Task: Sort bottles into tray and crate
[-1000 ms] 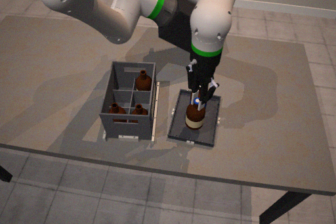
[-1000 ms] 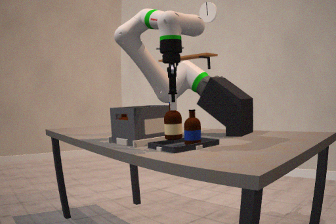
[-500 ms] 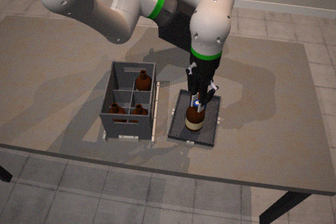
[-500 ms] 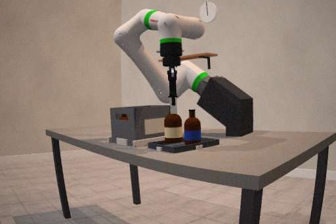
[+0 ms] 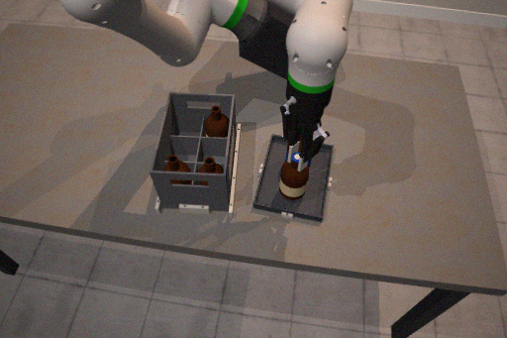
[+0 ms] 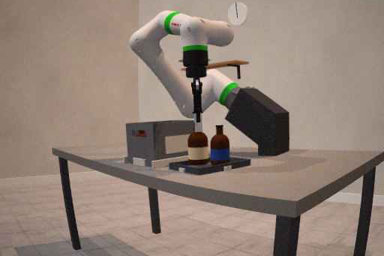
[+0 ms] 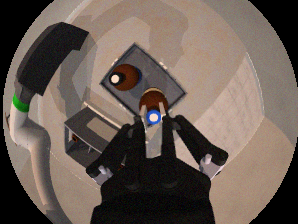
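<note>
My gripper is now 10 cm past the white-capped bottle, 1 cm to the right of it and 9 cm above it. The rest, counted from my hand: open bottle (14 cm behind, 24 cm to the right, 9 cm below); grey crate (4 cm behind, 27 cm to the right, 9 cm below); dark tray (5 cm behind, 16 cm below).
</note>
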